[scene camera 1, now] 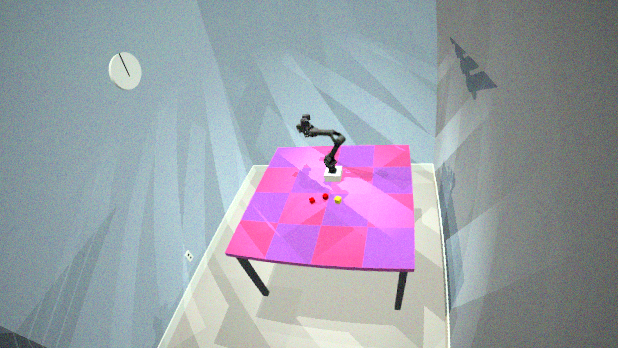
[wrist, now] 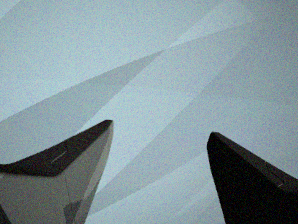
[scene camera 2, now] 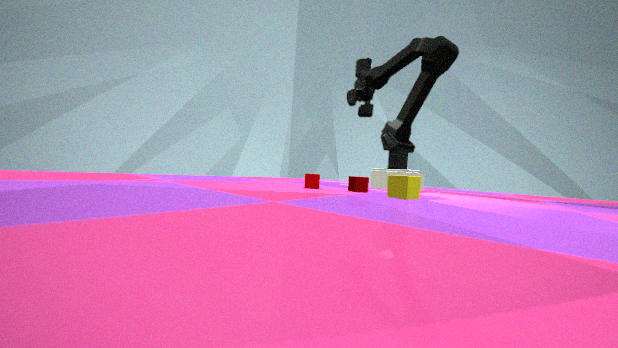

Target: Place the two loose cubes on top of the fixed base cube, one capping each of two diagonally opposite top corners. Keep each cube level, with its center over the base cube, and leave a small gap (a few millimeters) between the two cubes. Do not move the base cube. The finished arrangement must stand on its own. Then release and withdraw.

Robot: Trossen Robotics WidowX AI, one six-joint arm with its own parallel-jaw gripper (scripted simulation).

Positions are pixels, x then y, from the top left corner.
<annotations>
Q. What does my gripper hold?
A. Nothing.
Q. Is my gripper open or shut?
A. Open.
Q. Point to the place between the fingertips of my gripper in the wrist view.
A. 162,133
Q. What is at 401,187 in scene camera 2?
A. A yellow cube.
</annotations>
